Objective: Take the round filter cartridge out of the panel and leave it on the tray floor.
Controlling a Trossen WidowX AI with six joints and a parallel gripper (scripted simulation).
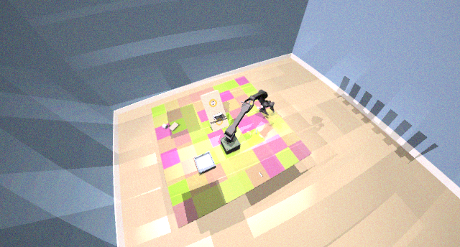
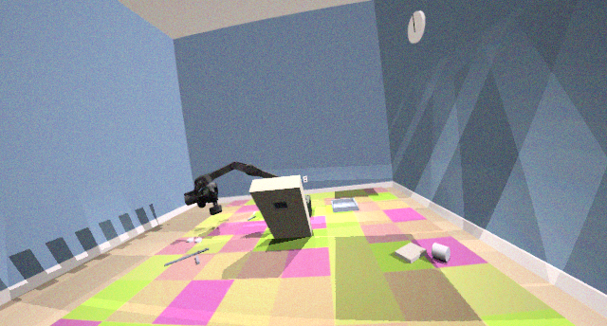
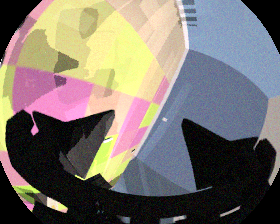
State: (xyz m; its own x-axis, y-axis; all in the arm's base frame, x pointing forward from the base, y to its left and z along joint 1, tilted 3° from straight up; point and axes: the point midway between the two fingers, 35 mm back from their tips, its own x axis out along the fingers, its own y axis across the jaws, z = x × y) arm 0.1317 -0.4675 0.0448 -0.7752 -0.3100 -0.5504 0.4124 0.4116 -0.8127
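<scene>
Right now the round cartridge is 53 cm to the left of my gripper tip, 26 cm ahead of it and 9 cm above it. Also, from my gripper tip: service panel 52 cm to the left, 22 cm ahead, 1 cm above; then beige block 98 cm to the left, 28 cm ahead, 13 cm below; then grey tray 75 cm to the left, 21 cm behind, 13 cm below.
</scene>
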